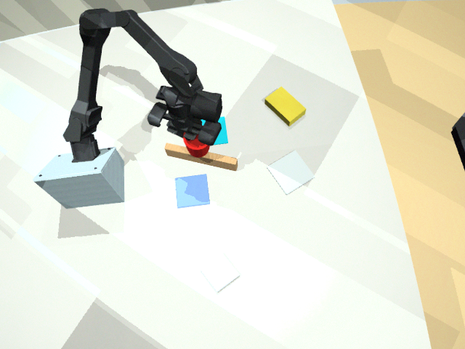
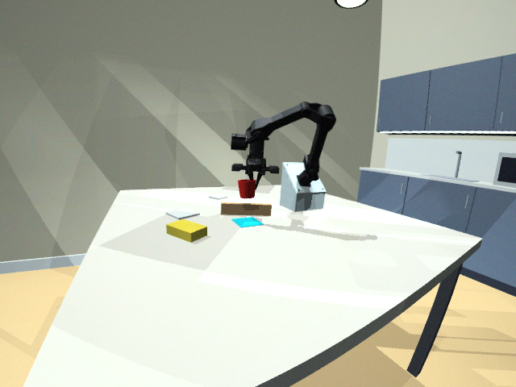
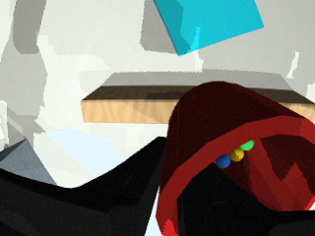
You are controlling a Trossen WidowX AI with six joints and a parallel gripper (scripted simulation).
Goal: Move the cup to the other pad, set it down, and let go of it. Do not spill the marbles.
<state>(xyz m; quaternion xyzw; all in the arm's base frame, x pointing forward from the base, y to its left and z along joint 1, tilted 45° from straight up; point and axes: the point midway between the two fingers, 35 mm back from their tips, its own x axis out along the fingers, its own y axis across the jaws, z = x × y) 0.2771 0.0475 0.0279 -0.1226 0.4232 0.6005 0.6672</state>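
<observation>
Right now my gripper tip is 60 mm short of the cyan pad, 80 mm to the right of it and 120 mm above it. Round my gripper tip: wooden bar: 30 mm ahead, 20 mm to the right, 100 mm below; then blue pad: 110 mm to the right, 120 mm below; then red cup: 30 mm ahead, 20 mm to the right.
</observation>
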